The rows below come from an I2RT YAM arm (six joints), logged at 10 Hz.
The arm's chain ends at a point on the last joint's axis. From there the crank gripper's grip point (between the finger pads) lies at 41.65 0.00 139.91 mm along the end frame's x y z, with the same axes.
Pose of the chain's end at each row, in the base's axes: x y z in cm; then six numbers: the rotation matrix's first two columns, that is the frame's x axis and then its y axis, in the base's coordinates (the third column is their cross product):
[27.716 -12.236 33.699 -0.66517 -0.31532 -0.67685 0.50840 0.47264 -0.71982]
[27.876 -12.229 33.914 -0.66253 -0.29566 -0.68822 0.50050 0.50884 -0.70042]
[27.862 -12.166 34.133 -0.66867 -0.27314 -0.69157 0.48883 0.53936 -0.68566]
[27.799 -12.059 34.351 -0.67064 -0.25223 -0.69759 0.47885 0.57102 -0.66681]
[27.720 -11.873 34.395 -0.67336 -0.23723 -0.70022 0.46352 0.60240 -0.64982]
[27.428 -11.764 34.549 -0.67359 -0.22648 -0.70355 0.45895 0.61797 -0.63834]
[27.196 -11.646 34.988 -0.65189 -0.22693 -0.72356 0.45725 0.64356 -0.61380]
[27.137 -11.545 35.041 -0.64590 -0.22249 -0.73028 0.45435 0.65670 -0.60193]
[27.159 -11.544 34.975 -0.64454 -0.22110 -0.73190 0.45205 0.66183 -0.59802]
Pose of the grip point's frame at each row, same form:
[32.597 -25.063 28.724 -0.66517 -0.31532 -0.67685 0.50840 0.47264 -0.71982]
[32.913 -24.772 28.401 -0.66253 -0.29566 -0.68822 0.50050 0.50884 -0.70042]
[32.916 -24.448 28.075 -0.66867 -0.27314 -0.69157 0.48883 0.53936 -0.68566]
[32.932 -24.040 27.778 -0.67064 -0.25223 -0.69759 0.47885 0.57102 -0.66681]
[32.974 -23.524 27.342 -0.67336 -0.23723 -0.70022 0.46352 0.60240 -0.64982]
[32.728 -23.241 27.249 -0.67359 -0.22648 -0.70355 0.45895 0.61797 -0.63834]
[32.945 -22.818 27.556 -0.65189 -0.22693 -0.72356 0.45725 0.64356 -0.61380]
[33.030 -22.553 27.479 -0.64590 -0.22249 -0.73028 0.45435 0.65670 -0.60193]
[33.102 -22.487 27.357 -0.64454 -0.22110 -0.73190 0.45205 0.66183 -0.59802]

